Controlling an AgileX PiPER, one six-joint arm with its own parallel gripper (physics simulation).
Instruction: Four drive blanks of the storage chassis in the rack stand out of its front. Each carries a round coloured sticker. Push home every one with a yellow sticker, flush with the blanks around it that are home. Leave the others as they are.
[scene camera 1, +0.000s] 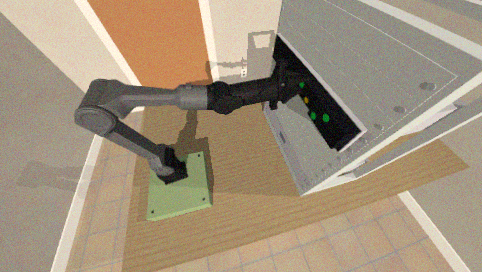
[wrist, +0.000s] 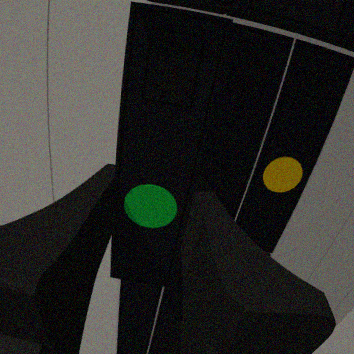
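Note:
The storage chassis (scene camera 1: 341, 136) shows a black front in the rack. A blank with a green sticker (scene camera 1: 301, 85) (wrist: 150, 206) stands out of it. My gripper (scene camera 1: 303, 80) (wrist: 153, 191) has one finger along each side of this blank, close against its edges, and looks shut on it. To its right in the wrist view is a narrow blank with a yellow sticker (scene camera 1: 306, 100) (wrist: 282, 174), outside the fingers. Two more green stickers (scene camera 1: 313, 115) (scene camera 1: 326, 118) show further along the front. How far each blank stands out is hard to tell in the dark.
The grey rack (scene camera 1: 375, 55) surrounds the chassis, with pale panels on both sides of the blanks in the wrist view. The arm's green base plate (scene camera 1: 190, 200) is on the wooden floor area. An orange door (scene camera 1: 155, 40) and pale wall are behind the arm.

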